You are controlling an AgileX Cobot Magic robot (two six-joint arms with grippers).
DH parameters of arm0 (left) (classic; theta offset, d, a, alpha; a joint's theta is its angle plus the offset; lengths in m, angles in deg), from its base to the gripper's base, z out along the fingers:
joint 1: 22.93 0.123 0 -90
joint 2: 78.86 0 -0.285 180
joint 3: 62.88 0 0.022 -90
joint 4: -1.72 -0.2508 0 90
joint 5: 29.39 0 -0.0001 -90
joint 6: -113.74 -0.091 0 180
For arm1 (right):
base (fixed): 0 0 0 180
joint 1: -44.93 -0.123 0 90
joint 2: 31.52 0 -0.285 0
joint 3: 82.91 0 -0.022 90
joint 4: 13.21 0.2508 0 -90
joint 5: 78.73 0 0.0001 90
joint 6: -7.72 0.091 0 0
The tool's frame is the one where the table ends.
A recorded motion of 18 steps. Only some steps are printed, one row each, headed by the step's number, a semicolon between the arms.
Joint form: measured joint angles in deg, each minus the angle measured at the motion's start. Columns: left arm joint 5, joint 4, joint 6, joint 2, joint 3, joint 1; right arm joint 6, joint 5, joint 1, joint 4, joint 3, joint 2.
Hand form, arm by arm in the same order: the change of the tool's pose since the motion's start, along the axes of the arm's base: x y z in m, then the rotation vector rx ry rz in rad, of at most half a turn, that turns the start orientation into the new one. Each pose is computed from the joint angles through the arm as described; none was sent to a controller.
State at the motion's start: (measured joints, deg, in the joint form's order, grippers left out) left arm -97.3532 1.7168 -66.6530 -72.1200 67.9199 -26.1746; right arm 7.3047 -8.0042 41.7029 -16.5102 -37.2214 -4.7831
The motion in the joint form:
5: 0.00 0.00 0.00 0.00 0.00 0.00; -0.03 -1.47 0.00 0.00 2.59 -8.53
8: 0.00 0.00 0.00 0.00 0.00 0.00; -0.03 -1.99 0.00 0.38 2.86 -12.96
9: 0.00 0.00 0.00 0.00 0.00 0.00; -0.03 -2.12 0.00 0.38 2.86 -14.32
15: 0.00 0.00 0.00 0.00 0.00 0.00; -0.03 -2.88 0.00 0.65 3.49 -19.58
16: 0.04 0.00 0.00 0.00 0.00 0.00; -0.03 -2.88 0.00 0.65 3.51 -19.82
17: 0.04 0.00 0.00 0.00 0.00 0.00; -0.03 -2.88 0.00 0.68 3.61 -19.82
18: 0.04 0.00 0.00 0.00 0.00 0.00; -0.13 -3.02 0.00 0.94 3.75 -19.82
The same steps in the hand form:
5: 0.0000 0.0000 0.0000 0.0000 0.0000 0.0000; -0.0185 -0.0010 -0.0080 0.0064 -0.1291 0.0018
8: 0.0000 0.0000 0.0000 0.0000 0.0000 0.0000; -0.0288 -0.0010 -0.0081 0.0169 -0.2103 0.0047
9: 0.0000 0.0000 0.0000 0.0000 0.0000 0.0000; -0.0321 -0.0012 -0.0079 0.0183 -0.2363 0.0049
15: 0.0000 0.0000 0.0000 0.0000 0.0000 0.0000; -0.0434 -0.0014 -0.0105 0.0274 -0.3300 0.0077
16: 0.0000 0.0000 0.0001 0.0000 -0.0007 0.0000; -0.0440 -0.0014 -0.0106 0.0276 -0.3338 0.0077
17: 0.0000 0.0000 0.0001 0.0000 -0.0007 0.0000; -0.0438 -0.0014 -0.0111 0.0280 -0.3320 0.0079
18: 0.0000 0.0000 0.0001 0.0000 -0.0007 0.0000; -0.0434 -0.0010 -0.0116 0.0308 -0.3318 0.0110

